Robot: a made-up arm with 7 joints.
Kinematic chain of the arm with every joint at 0, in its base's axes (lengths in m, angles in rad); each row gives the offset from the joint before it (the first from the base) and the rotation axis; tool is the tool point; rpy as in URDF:
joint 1: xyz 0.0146 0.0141 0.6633 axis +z
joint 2: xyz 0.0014 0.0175 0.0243 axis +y
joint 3: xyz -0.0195 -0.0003 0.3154 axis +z
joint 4: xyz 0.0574 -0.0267 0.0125 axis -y
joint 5: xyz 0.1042 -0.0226 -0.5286 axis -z
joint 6: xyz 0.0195 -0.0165 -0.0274 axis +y
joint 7: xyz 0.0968 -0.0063 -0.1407 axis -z
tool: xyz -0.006 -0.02 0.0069 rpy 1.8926 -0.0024 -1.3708
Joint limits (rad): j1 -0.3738..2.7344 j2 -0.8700..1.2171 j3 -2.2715..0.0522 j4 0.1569..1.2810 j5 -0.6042..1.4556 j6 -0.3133..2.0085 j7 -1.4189..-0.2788
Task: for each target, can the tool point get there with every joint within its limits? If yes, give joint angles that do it. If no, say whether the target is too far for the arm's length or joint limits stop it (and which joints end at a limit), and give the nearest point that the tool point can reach.
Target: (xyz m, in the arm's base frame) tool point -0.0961 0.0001 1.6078
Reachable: no: joint limits stop it (at a limit: joint 1, joint 2, joint 3, joint 4, joint 6, joint 7) | nearest point -0.1519 0.0469 1.5135 | short by 0.119 m
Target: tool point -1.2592 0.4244 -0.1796
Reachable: no: too far | nearest point -0.6513 0.2715 0.2236 | short by 0.745 m
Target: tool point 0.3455 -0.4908 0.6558
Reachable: yes | joints 0.2697 -0.1822 -1.2527 0.9288 1.0291 1.2961 -0.4094
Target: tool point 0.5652 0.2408 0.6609
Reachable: yes | joints 1.2455 -0.4162 -0.8436 0.4975 -0.3756 0.1202 -1.3202
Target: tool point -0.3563 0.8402 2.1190
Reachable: no: too far | nearest point -0.1723 0.4303 1.4077 | short by 0.841 m
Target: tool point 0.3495 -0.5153 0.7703
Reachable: yes | joints 1.0373 0.8188 -1.7474 0.6653 0.7425 0.3296 -0.9217
